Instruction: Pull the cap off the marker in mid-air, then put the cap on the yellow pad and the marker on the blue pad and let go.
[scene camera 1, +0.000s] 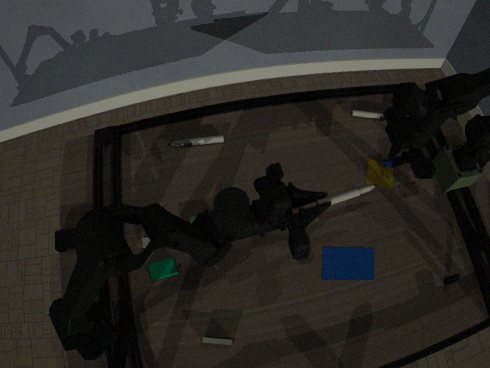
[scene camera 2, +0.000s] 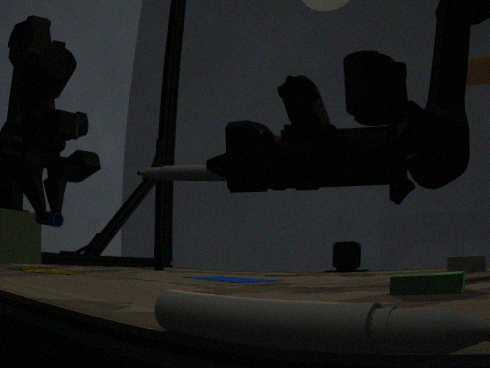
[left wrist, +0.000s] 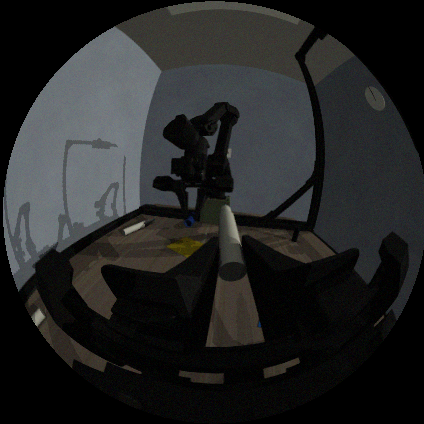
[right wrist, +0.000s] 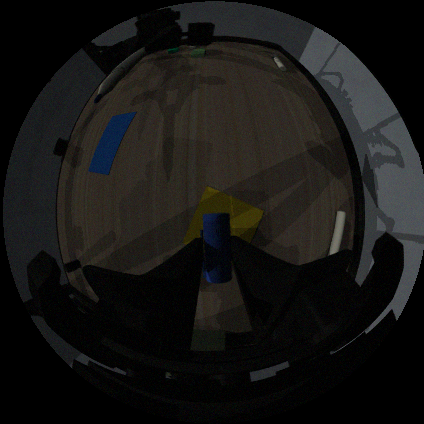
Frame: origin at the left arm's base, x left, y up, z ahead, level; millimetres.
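Seen in the pictures: left gripper, fingertip midpoint: (scene camera 1: 329, 198) (scene camera 2: 212, 165) (left wrist: 229, 241) (right wrist: 137, 50); right gripper, fingertip midpoint: (scene camera 1: 391, 162) (scene camera 2: 50, 220) (left wrist: 190, 219) (right wrist: 215, 242); left arm's base at its link origin: (scene camera 1: 84, 329); right arm's base at its link origin: (scene camera 1: 464, 160) (scene camera 2: 8, 211) (left wrist: 216, 196) (right wrist: 190, 375).
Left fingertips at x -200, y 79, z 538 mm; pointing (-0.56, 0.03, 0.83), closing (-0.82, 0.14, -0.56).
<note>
Offsets run from my left fingertips to a thing's top centre. "spot": to the spot under its first point.
The uncapped white marker @[dx -26, dy +6, dz +37 mm] (scene camera 1: 352, 195) (scene camera 2: 180, 173) (left wrist: 229, 225) (right wrist: 120, 72) is level in the air, its blunt end in my left gripper (scene camera 1: 328, 200) (scene camera 2: 218, 170) (left wrist: 229, 241), which is shut on it. The blue cap @[dx -65, dy -51, dz +218 mm] (scene camera 1: 388, 163) (scene camera 2: 57, 219) (left wrist: 189, 220) (right wrist: 217, 250) is apart from the marker. My right gripper (scene camera 1: 393, 159) (scene camera 2: 50, 214) (right wrist: 215, 242) is shut on the cap and holds it above the table, near the yellow pad @[dx -55, dy -132, dz +217 mm] (scene camera 1: 376, 175) (scene camera 2: 47, 271) (left wrist: 185, 247) (right wrist: 245, 215). The blue pad @[dx -119, dy -132, dz -30 mm] (scene camera 1: 348, 263) (scene camera 2: 232, 279) (right wrist: 112, 145) lies bare on the table.
Loose markers @[dx +357, dy -114, dz -27 mm] (scene camera 1: 205, 141) @[dx +49, dy -114, dz +370 mm] (scene camera 1: 367, 114) lie along the table's far side in scene camera 1. A pale green box (scene camera 1: 452, 175) (scene camera 2: 20, 237) stands by the right arm. A green block (scene camera 1: 163, 269) (scene camera 2: 426, 283) lies near the left arm. A large white marker @[spot: dx +351, dy -119, dz -9 mm] (scene camera 2: 260, 315) lies in front in scene camera 2.
</note>
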